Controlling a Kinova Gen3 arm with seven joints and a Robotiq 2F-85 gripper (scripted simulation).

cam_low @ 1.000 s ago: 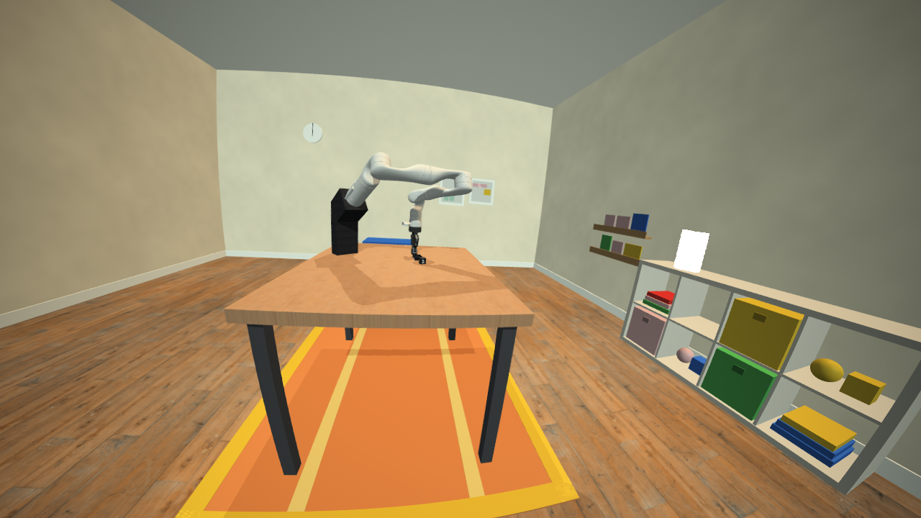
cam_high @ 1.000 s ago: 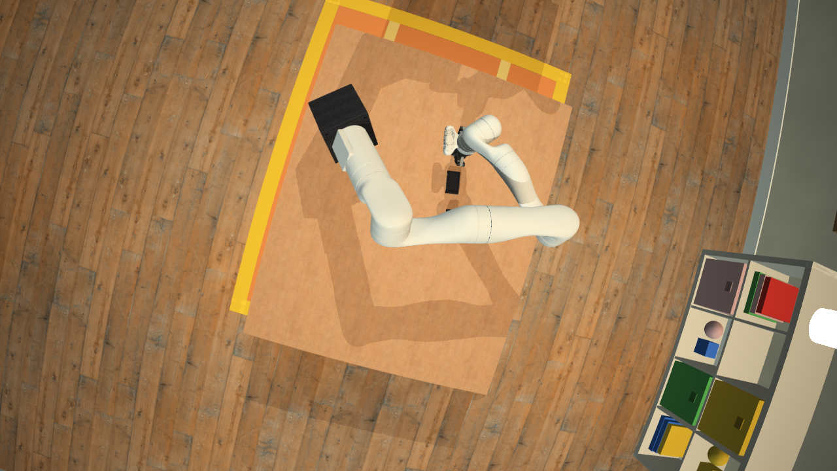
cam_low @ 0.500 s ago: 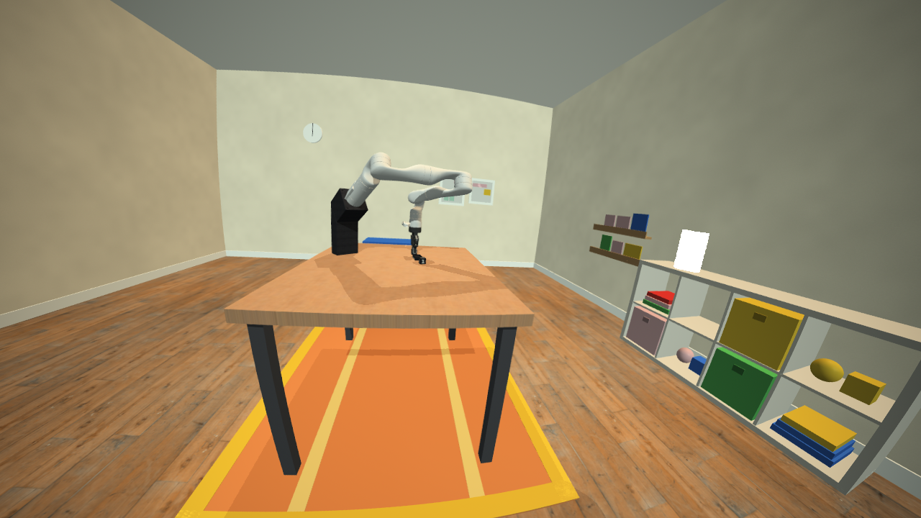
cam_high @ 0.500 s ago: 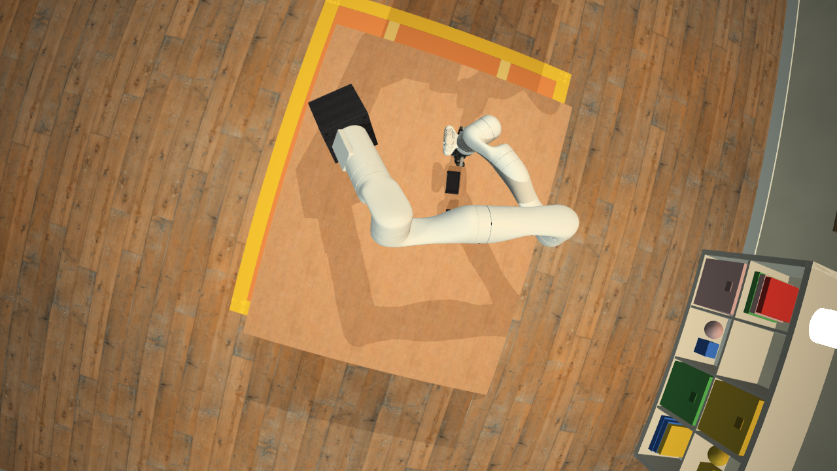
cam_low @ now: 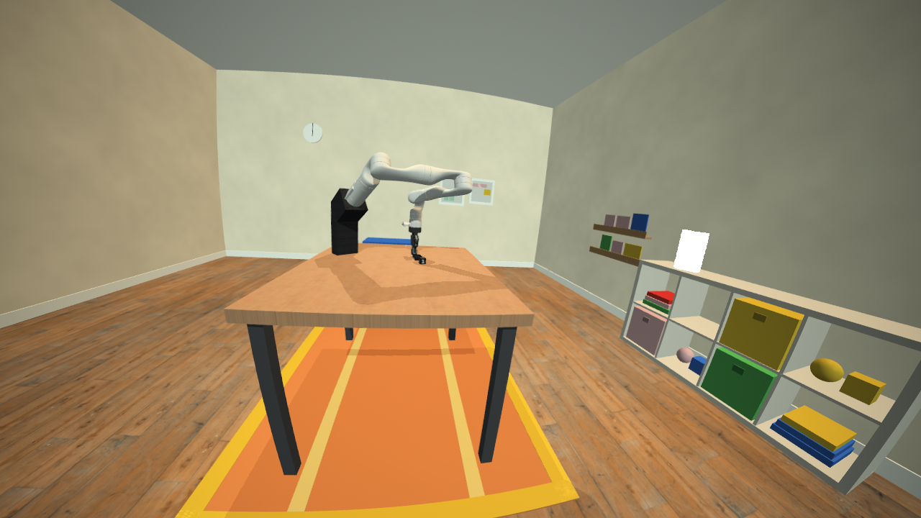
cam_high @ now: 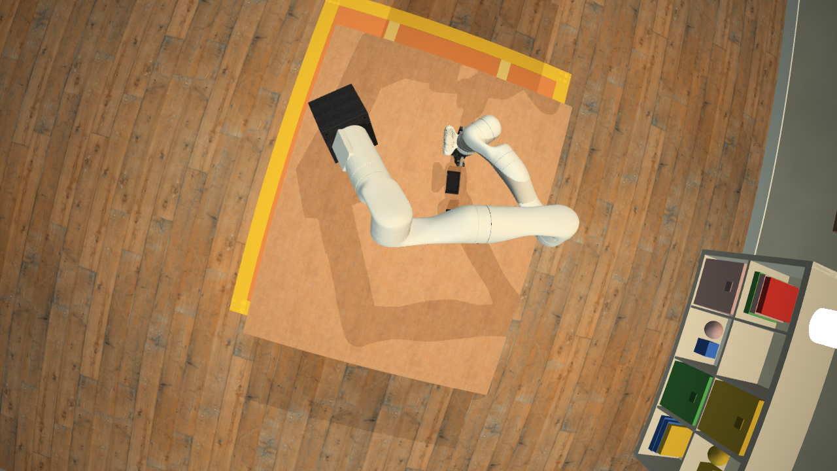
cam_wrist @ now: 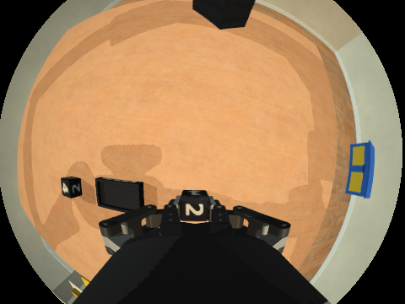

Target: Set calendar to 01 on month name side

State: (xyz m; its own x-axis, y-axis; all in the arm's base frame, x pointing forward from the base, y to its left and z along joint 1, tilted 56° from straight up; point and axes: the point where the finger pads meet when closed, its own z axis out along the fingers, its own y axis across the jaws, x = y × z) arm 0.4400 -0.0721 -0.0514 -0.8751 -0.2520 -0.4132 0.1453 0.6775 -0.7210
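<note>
My gripper is now 1 cm above the black digit cube. From my hand the other things lie so: black calendar tray (2 cm behind, 11 cm to the right, 2 cm below).
</note>
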